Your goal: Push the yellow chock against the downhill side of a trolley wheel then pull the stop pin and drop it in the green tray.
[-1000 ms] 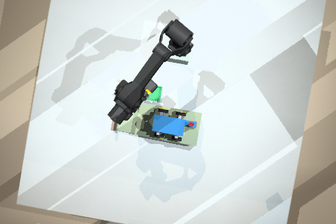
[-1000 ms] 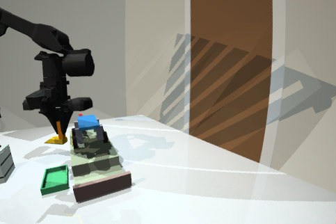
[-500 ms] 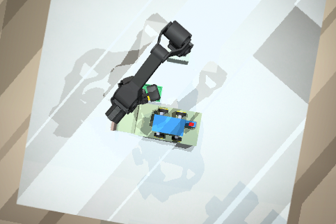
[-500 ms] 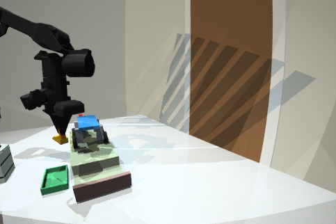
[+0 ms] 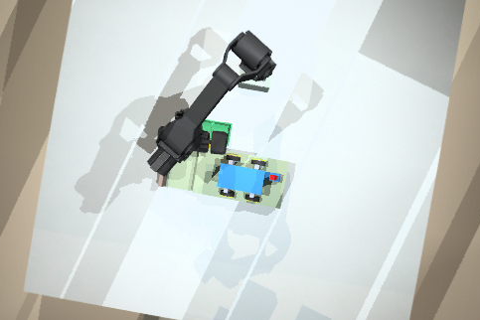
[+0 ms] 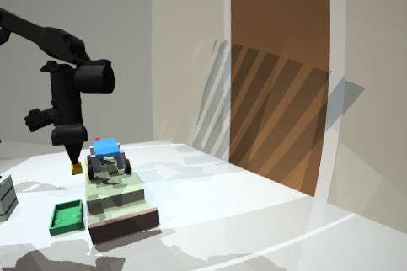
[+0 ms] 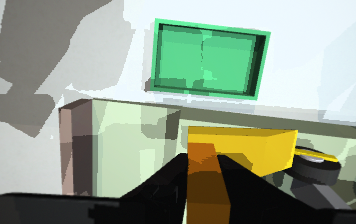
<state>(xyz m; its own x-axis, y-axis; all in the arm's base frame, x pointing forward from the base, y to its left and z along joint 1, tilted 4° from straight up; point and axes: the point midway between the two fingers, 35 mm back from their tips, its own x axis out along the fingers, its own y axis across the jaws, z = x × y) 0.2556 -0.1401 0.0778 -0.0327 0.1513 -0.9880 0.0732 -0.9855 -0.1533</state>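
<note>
Now: the red-headed stop pin 240 mm to the left of my gripper tip, 70 mm ahead of it and 30 mm below it. Round my gripper tip: yellow chock 20 mm to the left, 10 mm below; blue trolley 150 mm to the left, 90 mm ahead, 50 mm below; green tray 160 mm below, 40 mm behind, 20 mm to the left.
</note>
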